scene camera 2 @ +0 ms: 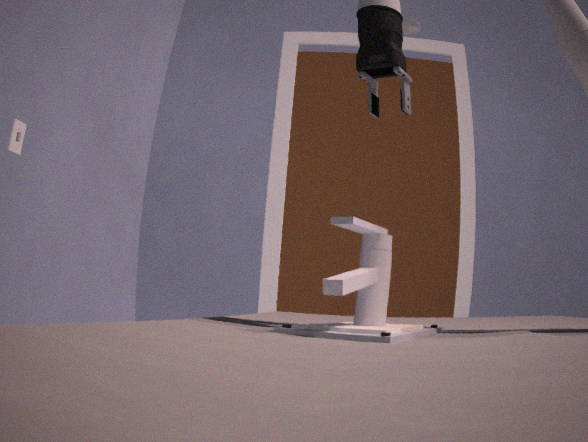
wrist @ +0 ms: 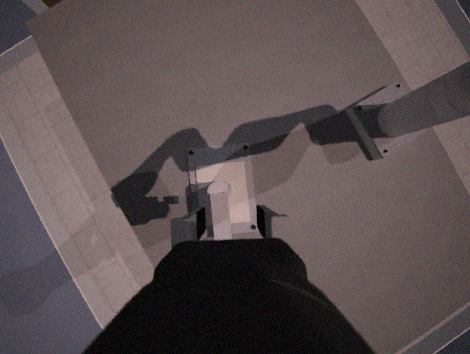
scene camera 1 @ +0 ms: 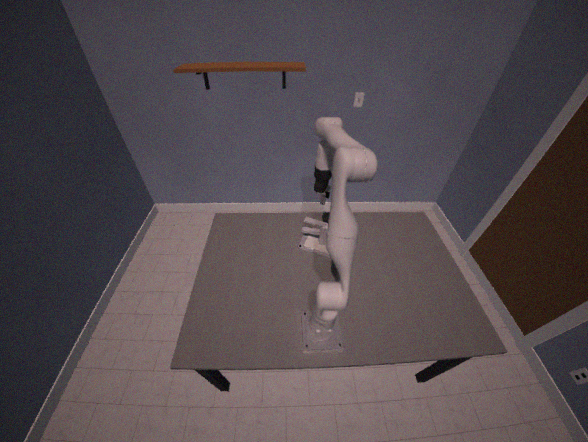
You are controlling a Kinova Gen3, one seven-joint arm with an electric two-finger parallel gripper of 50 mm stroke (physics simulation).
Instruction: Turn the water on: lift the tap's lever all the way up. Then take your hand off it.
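Places are measured from the arm's base along level axes (x right, y back, z down), in millimetres.
Pixels of known places: gripper, fingertip midpoint: (scene camera 2: 389, 113) (wrist: 231, 217) (scene camera 1: 324, 200); arm's base, link origin: (wrist: 393, 120) (scene camera 1: 319, 329).
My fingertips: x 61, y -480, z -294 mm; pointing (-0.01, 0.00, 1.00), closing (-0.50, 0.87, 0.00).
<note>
For each thing: its top centre in the pictures, then the offset to it from my fingertips. "pt": a spot on its surface instead. Level surfaces: height alone.
- white tap, surface spot: (scene camera 2: 372, 295) pt dy -15, dx +1, dz +270 mm
- spout, top centre: (scene camera 2: 353, 264) (scene camera 1: 311, 228) dy -45, dx -38, dz +230 mm
- grey table, surface height: dz +329 mm
The white tap (scene camera 1: 323, 235) (scene camera 2: 372, 295) stands upright on its base plate (scene camera 1: 307, 246) (scene camera 2: 350, 336) (wrist: 251, 200); the arm hides part of it in scene camera 1. Its flat lever (scene camera 1: 315, 223) (scene camera 2: 356, 224) (wrist: 220, 212) is on top and appears to slope up slightly toward its free end. The spout (scene camera 1: 311, 231) (scene camera 2: 350, 281) sticks out lower on the same side. My gripper (scene camera 1: 325, 199) (scene camera 2: 391, 114) (wrist: 231, 217) is open and empty, pointing down, well above the lever and apart from it. In the wrist view the lever appears between the two fingers, far below them.
The tap stands on the grey table (scene camera 1: 250, 300) (scene camera 2: 200, 380) (wrist: 320, 45). The arm's base (scene camera 1: 322, 340) stands near the table's front edge. A wooden shelf (scene camera 1: 240, 67) is on the back wall, and a brown door (scene camera 1: 540, 225) (scene camera 2: 375, 175) is in the right wall.
</note>
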